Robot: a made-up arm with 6 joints.
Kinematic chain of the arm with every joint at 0, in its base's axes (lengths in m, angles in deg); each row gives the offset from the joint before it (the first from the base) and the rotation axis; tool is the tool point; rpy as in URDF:
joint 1: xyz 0 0.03 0.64 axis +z
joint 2: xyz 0 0.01 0.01 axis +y
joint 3: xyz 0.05 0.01 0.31 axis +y
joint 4: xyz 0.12 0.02 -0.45 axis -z
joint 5: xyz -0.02 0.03 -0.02 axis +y
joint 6: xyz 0.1 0 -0.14 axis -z
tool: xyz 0 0 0 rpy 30.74 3.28 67.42
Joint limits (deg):
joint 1: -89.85..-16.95
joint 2: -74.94..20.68
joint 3: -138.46..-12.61
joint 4: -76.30..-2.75
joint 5: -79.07..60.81
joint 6: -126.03..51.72
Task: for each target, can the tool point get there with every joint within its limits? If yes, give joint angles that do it. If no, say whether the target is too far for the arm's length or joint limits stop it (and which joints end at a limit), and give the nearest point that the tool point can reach.
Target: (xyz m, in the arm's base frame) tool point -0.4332 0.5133 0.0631
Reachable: no: joint limits stop it (at a limit: joint 1, joint 2, joint 3, joint 4, joint 5) | nearest point 0.1084 0.0654 0.2994 | short by 0.742 m
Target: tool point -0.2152 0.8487 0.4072
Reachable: no: joint limits stop it (at a limit: joint 2, joint 3, joint 4, joint 5) | nearest point -0.1837 0.7287 0.9711 | short by 0.577 m
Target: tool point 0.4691 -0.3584 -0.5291
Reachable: no: too far | nearest point 0.2717 -0.1950 0.2982 | short by 0.866 m
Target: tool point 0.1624 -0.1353 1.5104
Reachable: yes | joints -67.44 -27.49 -112.68 -50.83 16.67 -93.66
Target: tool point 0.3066 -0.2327 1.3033
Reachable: yes | joints -55.39 -33.84 -78.89 -46.98 8.43 -104.93
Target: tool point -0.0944 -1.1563 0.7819
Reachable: no: too far | nearest point -0.0030 -0.7638 0.8354 | short by 0.407 m
